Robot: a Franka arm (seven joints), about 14 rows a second.
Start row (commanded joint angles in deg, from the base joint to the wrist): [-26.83, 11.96, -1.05, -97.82, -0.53, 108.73, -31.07]
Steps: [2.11, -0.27, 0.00, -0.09, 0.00, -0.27, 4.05]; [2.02, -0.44, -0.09, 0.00, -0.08, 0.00, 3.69]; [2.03, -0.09, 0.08, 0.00, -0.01, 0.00, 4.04]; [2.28, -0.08, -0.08, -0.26, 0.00, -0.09, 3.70]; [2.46, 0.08, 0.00, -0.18, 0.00, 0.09, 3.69]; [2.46, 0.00, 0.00, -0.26, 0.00, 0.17, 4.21]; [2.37, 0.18, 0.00, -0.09, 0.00, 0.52, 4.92]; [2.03, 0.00, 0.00, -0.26, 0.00, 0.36, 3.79]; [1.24, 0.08, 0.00, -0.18, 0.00, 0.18, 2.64]
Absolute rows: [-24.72, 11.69, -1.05, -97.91, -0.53, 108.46, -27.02]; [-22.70, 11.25, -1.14, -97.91, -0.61, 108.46, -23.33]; [-20.67, 11.16, -1.06, -97.91, -0.62, 108.46, -19.29]; [-18.39, 11.08, -1.14, -98.17, -0.62, 108.37, -15.59]; [-15.93, 11.16, -1.14, -98.35, -0.62, 108.46, -11.90]; [-13.47, 11.16, -1.14, -98.61, -0.62, 108.63, -7.69]; [-11.10, 11.34, -1.14, -98.70, -0.62, 109.15, -2.77]; [-9.07, 11.34, -1.14, -98.96, -0.62, 109.51, 1.02]; [-7.83, 11.42, -1.14, -99.14, -0.62, 109.69, 3.66]
